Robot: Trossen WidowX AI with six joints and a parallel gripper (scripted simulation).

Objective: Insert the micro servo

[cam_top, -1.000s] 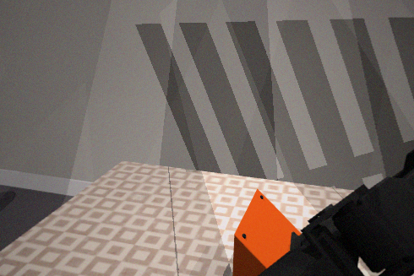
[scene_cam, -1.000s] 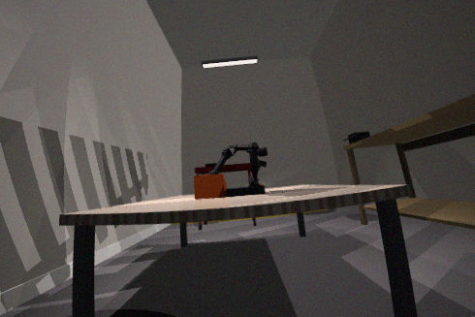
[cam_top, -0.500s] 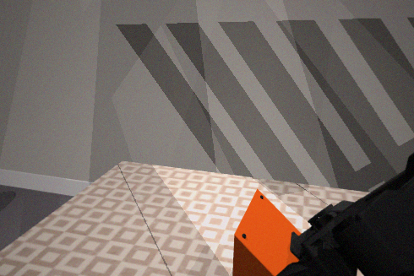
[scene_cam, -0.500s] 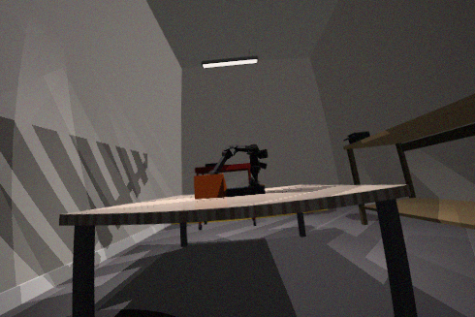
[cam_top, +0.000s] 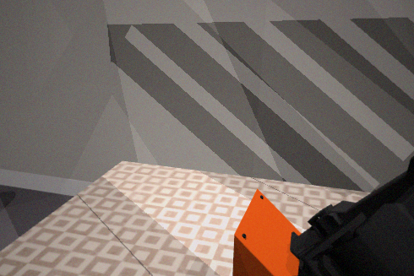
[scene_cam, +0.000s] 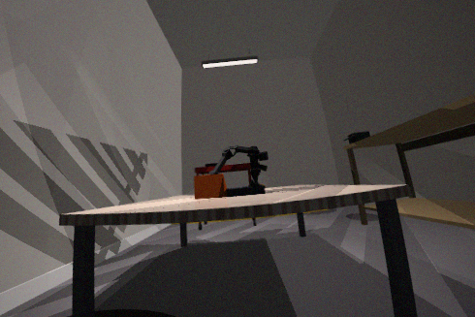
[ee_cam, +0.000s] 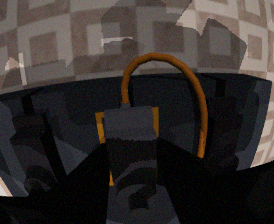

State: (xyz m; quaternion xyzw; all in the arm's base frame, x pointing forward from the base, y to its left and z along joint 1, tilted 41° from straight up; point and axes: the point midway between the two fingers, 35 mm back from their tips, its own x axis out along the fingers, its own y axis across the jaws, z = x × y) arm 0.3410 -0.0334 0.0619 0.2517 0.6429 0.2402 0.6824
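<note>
The dark grey deck is 120 mm behind my gripper tip and 40 mm below it.
</note>
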